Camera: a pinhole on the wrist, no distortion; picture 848 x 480 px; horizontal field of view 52.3 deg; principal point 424.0 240.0 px. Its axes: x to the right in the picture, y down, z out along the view. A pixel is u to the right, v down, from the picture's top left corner.
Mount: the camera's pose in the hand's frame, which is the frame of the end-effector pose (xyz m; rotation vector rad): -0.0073 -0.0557 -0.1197 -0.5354 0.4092 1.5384
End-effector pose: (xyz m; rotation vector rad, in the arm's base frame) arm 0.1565 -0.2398 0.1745 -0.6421 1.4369 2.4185
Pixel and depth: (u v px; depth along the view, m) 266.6 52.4 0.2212
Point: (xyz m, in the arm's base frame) 0.0995 -0.1807 0.2290
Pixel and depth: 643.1 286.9 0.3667
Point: 0.0774 -0.2365 0.4290
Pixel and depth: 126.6 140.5 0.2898
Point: 0.1005 -0.0973 0.2676
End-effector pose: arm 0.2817 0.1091 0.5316 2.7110 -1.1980 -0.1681
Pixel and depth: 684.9 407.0 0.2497
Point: 0.1194 0.0644 0.5250
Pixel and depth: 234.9 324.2 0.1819
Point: 0.2365 0.1242 0.4857
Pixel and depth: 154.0 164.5 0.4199
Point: 0.1722 0.0300 0.2512
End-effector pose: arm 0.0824 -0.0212 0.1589 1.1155 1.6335 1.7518
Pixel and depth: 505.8 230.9 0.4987
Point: 0.3678 0.0517 0.3927
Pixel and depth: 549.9 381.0 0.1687
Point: 0.1213 -0.0679 0.2046
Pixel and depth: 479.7 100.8 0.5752
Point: 0.3919 0.1532 0.4449
